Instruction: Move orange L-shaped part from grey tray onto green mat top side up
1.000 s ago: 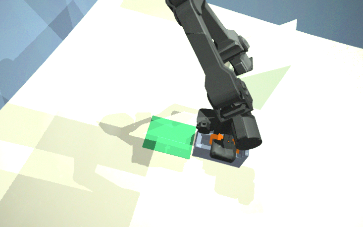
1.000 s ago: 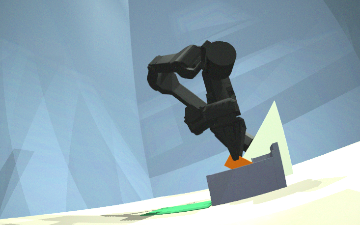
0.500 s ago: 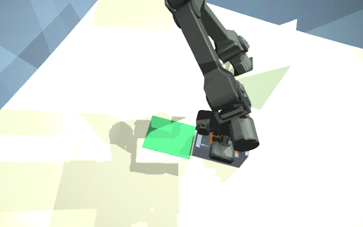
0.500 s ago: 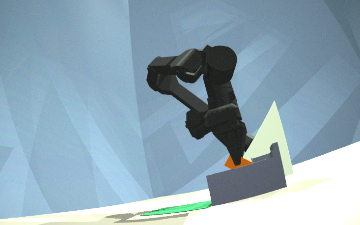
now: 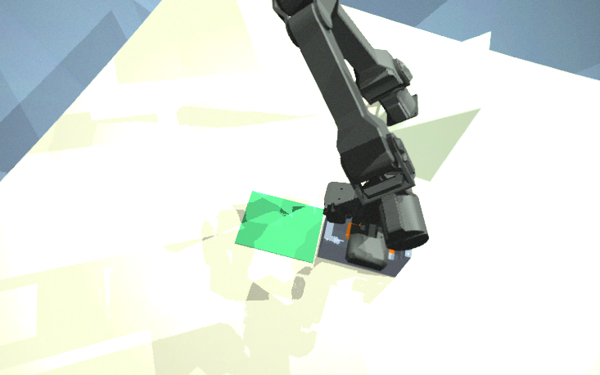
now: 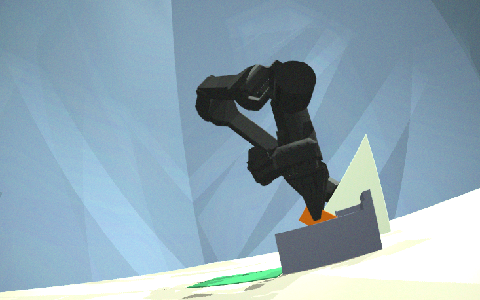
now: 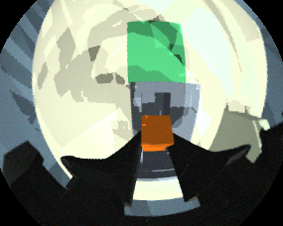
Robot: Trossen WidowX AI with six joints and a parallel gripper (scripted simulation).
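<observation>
My gripper tip is now 2 cm past the green mat, 14 cm to the left of it and 8 cm above it. Also, from my gripper tip: orange L-shaped part 1 cm behind, 4 cm to the left, 3 cm below.
</observation>
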